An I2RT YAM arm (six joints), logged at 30 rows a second.
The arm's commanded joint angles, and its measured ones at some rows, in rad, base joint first. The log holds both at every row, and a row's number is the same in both.
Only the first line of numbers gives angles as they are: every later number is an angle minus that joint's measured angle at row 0.
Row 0, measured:
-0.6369 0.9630 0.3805 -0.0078 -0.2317 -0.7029
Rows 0 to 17, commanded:
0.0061 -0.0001 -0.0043 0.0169 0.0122 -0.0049
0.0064 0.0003 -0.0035 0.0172 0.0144 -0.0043
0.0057 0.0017 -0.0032 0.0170 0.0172 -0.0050
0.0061 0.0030 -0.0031 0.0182 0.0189 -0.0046
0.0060 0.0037 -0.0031 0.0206 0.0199 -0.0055
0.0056 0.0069 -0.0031 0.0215 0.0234 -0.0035
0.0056 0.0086 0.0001 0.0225 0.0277 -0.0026
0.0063 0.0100 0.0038 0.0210 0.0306 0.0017
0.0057 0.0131 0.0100 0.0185 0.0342 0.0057
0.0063 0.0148 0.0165 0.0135 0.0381 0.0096
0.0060 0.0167 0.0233 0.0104 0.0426 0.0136
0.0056 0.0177 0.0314 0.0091 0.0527 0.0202
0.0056 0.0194 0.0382 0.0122 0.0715 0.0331
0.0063 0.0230 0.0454 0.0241 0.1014 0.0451
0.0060 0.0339 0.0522 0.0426 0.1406 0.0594
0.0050 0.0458 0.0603 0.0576 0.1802 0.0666
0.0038 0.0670 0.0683 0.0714 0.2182 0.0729
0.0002 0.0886 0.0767 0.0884 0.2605 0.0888
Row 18, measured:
0.0000 0.0557 0.0557 0.0271 0.1327 0.0347
